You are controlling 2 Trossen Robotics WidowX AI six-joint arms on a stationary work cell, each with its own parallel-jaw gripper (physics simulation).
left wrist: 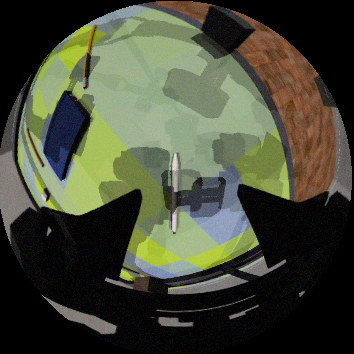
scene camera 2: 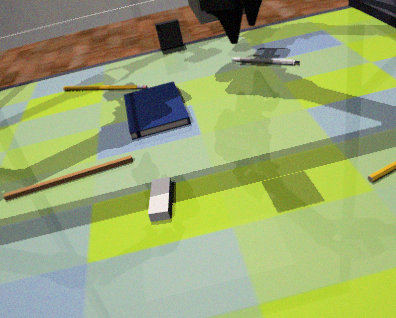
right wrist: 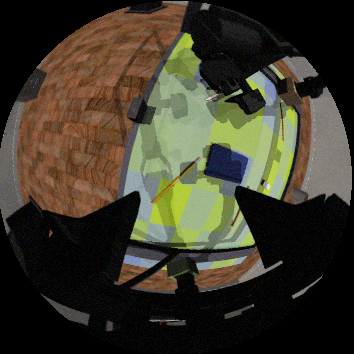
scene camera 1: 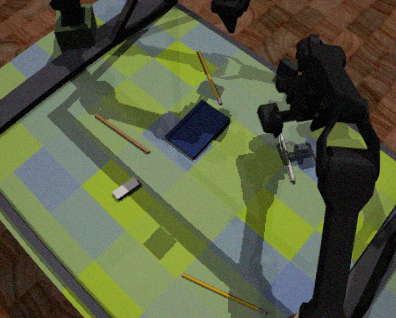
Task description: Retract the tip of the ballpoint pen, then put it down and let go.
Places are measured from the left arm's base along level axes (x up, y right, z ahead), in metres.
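Pixels of known places: left gripper, fingertip midpoint: [left wrist: 190, 191] [scene camera 2: 243, 34] [scene camera 1: 293, 133]; right gripper, fingertip midpoint: [right wrist: 188, 193] [scene camera 1: 238, 21]; left arm's base at its link origin: [right wrist: 297, 89]; right arm's base at its link origin: [right wrist: 183, 276] [scene camera 1: 73, 17].
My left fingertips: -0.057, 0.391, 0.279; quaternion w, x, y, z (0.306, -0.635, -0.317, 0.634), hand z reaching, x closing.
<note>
Ahead of a thing's pixels: the offset from my left fingertips to its top centre, as dx, dy, dz.
The ballpoint pen @(-0.038, -0.040, -0.020) [scene camera 1: 287, 161] [scene camera 2: 265, 61] [left wrist: 175, 172] is slim, white and grey. It lies flat on the checkered table, with a pale cone-shaped end at the top in the left wrist view and a small dark end at the bottom. Whether the writing point sticks out is too small to tell. My left gripper [scene camera 2: 244, 33] [left wrist: 190, 191] is open and empty, above the pen, with a finger on either side of it in the left wrist view. Part of the pen shows beside the left arm in the right wrist view. My right gripper [right wrist: 188, 193] is open and empty, away from the pen.
A dark blue notebook @(-0.035, -0.117, +0.192) [scene camera 1: 197, 130] [scene camera 2: 157, 110] [left wrist: 66, 135] [right wrist: 226, 164] lies mid-table. A yellow pencil @(-0.040, +0.029, +0.277) [scene camera 1: 209, 76] [scene camera 2: 102, 88] lies behind it. A brown stick @(-0.040, -0.246, +0.326) [scene camera 1: 122, 134] [scene camera 2: 68, 177], a white eraser @(-0.035, -0.344, +0.212) [scene camera 1: 126, 189] [scene camera 2: 161, 199] and another yellow pencil @(-0.040, -0.382, -0.101) [scene camera 1: 225, 294] lie farther from the pen.
</note>
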